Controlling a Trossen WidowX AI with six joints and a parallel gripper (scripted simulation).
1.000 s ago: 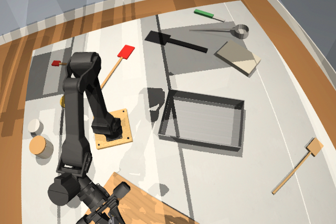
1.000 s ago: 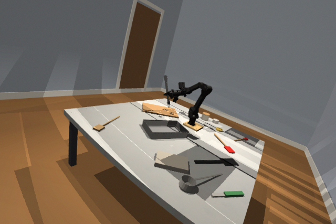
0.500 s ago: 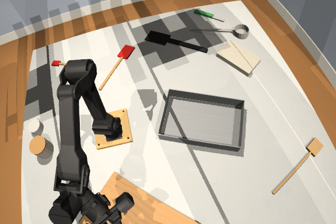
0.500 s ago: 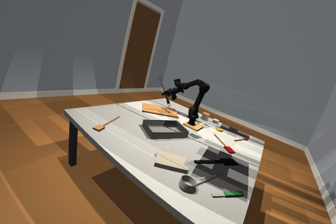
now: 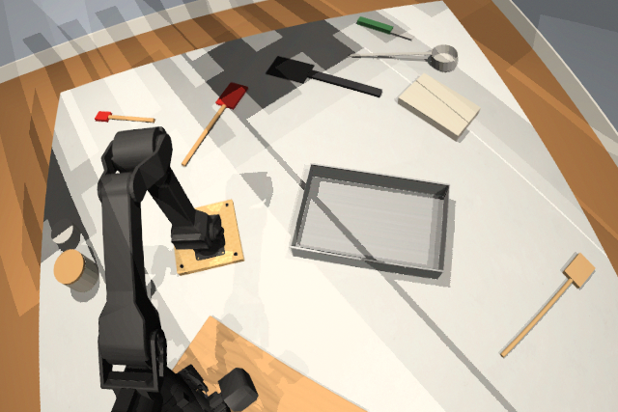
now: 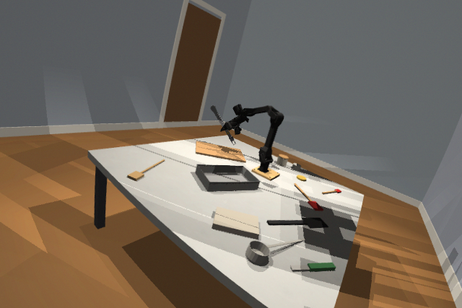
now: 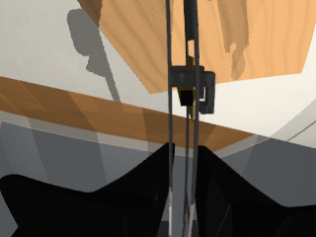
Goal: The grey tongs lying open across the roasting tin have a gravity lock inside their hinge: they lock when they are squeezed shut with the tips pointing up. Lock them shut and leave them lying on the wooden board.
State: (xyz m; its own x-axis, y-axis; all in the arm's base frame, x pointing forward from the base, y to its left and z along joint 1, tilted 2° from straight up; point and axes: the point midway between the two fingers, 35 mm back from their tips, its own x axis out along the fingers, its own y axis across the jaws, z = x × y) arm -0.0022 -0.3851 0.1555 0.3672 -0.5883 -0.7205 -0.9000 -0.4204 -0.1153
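My gripper tip is 40 mm to the right of the wooden board and 150 mm above it. Round my gripper tip: red spatula 50 mm ahead, 760 mm to the left, 150 mm below; grey roasting tin 330 mm ahead, 360 mm to the left, 130 mm below; yellow disc 220 mm behind, 620 mm to the left, 140 mm below.
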